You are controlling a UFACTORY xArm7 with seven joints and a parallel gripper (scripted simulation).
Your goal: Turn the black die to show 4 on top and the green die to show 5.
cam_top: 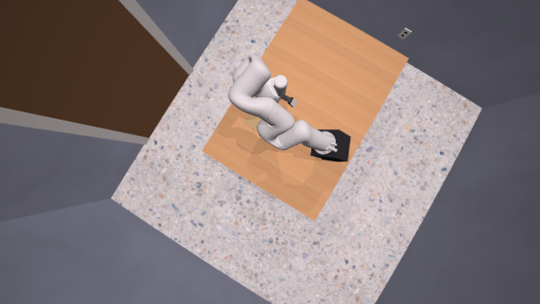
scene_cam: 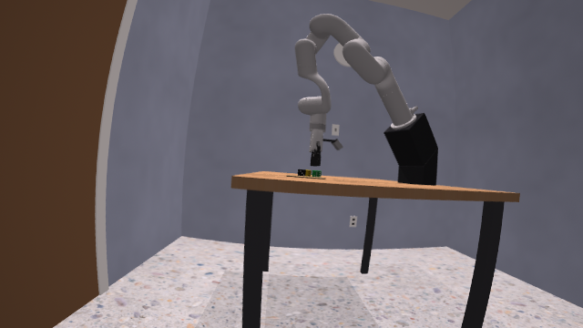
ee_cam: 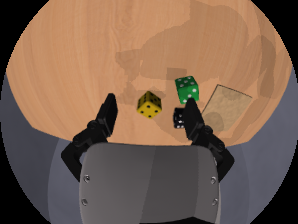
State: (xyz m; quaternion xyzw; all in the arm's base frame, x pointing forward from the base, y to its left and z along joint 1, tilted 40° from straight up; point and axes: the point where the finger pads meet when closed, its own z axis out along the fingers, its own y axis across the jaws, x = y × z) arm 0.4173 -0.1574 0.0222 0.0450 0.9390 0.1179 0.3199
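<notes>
Right now my hand is 4 cm short of the yellow die and 4 cm above it. From my hand the other things lie so: black die (6 cm to the left, 6 cm ahead, 4 cm below); tan mat (18 cm to the left, 6 cm below, 6 cm ahead); green die (5 cm to the left, 4 cm below).
</notes>
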